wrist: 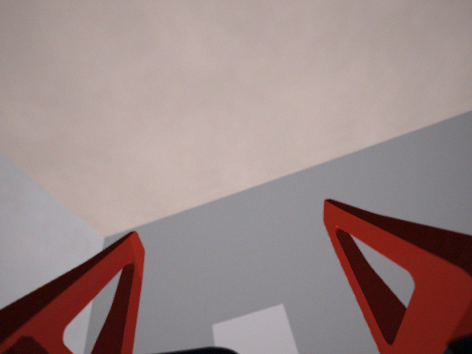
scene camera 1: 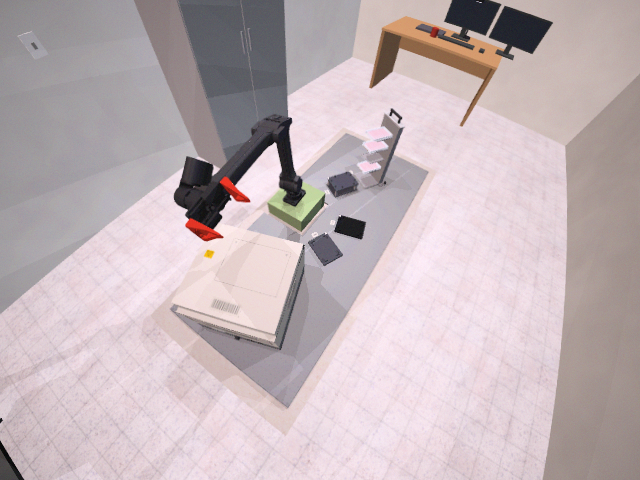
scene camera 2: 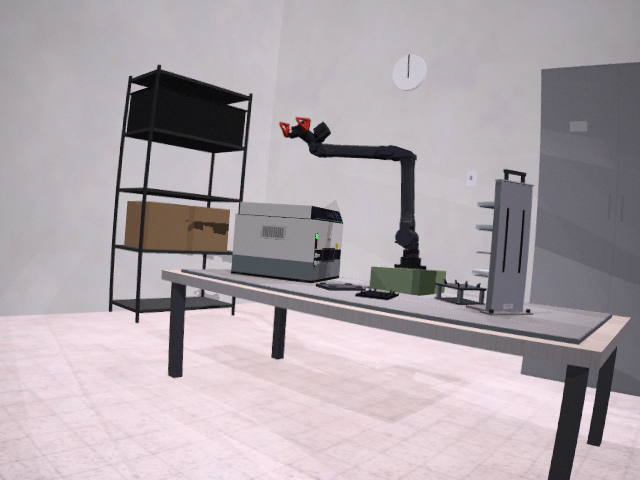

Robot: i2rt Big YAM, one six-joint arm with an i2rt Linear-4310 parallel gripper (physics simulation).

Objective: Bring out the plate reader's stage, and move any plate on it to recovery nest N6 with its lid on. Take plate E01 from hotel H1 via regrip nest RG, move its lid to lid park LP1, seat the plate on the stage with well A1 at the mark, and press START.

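Places are measured from the arm's base along level axes (x left, y up, z ahead), in metres.
Pixels of known places: gripper, between the fingertips: (wrist: 231, 226) (scene camera 1: 235, 217) (scene camera 2: 287, 120); arm's base, origin of its link: (scene camera 1: 294, 196) (scene camera 2: 410, 268).
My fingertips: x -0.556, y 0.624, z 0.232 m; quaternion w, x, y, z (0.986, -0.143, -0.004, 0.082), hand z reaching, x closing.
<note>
For each thing: its top centre in the pictures, then the offset to it from my fingertips. "*": a spot on its surface instead.
- boxy plate reader, centre of its top: (scene camera 1: 241, 270) (scene camera 2: 293, 206) dx -0.002, dy -0.391, dz -0.093 m
- top plate, centre of its top: (scene camera 1: 379, 132) dx +1.001, dy -0.351, dz +0.033 m
- grey flat nest, centre of its top: (scene camera 2: 340, 284) (scene camera 1: 325, 247) dx +0.402, dy -0.698, dz +0.062 m
- hotel's top handle, a spot on its surface: (scene camera 2: 514, 173) * dx +1.067, dy -0.257, dz +0.085 m
My gripper (scene camera 1: 234, 218) (scene camera 2: 290, 125) (wrist: 231, 226) is open and empty, raised high above the plate reader's back edge. The boxy plate reader (scene camera 1: 258, 276) (scene camera 2: 273, 250) stands on the mat; a green light shows by its dark front slot in scene camera 2, and no extended stage shows. The hotel tower (scene camera 1: 391, 149) (scene camera 2: 510, 237) stands at the far end, with several shelves and pink-topped plates, among them a top plate (scene camera 1: 378, 133). A raised dark stand (scene camera 1: 342, 184) (scene camera 2: 459, 286) is beside it. A grey flat nest (scene camera 1: 325, 249) and a black one (scene camera 1: 349, 227) lie nearer the reader. Labels are unreadable.
The green base block (scene camera 1: 289, 212) (scene camera 2: 395, 279) carries the arm between reader and hotel. The hotel's top handle (scene camera 2: 514, 173) sticks up. A tall grey cabinet (scene camera 1: 232, 56) (scene camera 2: 584, 206) stands behind the table. A black shelf rack (scene camera 2: 158, 103) stands beyond the reader.
</note>
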